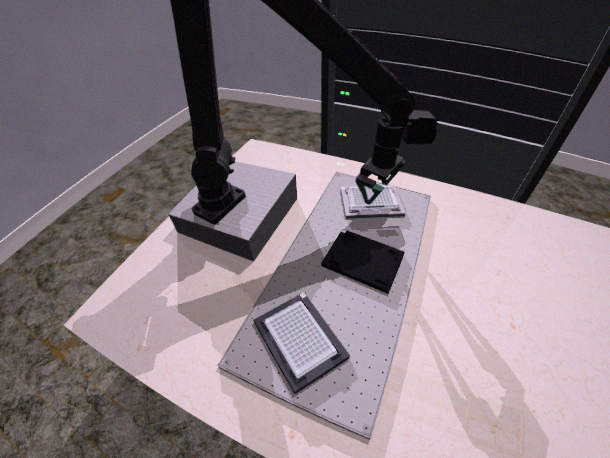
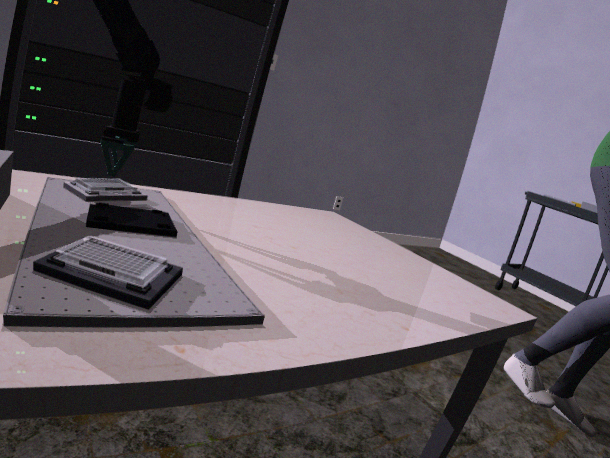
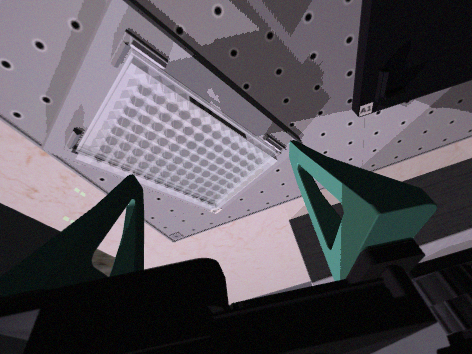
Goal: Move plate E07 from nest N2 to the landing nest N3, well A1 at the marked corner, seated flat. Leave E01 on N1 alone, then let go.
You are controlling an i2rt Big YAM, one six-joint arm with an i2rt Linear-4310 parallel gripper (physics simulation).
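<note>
A clear well plate (image 1: 372,198) (image 2: 102,185) (image 3: 185,135) lies in the far, light grey nest (image 1: 375,215) (image 3: 215,95) and looks flat between its corner posts. My gripper (image 1: 371,199) (image 2: 112,173) (image 3: 213,164) is open and empty above this plate, apart from it and turned relative to it. The middle black nest (image 1: 362,260) (image 2: 132,218) (image 3: 425,45) holds no plate; its A1 mark (image 3: 366,109) shows. Another clear plate (image 1: 300,340) (image 2: 110,257) lies in the near dark nest (image 1: 325,366) (image 2: 90,284). I cannot read the plate labels or nest numbers, nor the far plate's well A1.
The nests stand on a perforated board (image 1: 340,395) (image 2: 215,305) on the table (image 1: 480,300) (image 2: 350,280). The arm's base is on a grey block (image 1: 272,205). A dark equipment rack (image 1: 450,165) stands behind. A person's legs and a cart (image 2: 560,207) show beyond the table.
</note>
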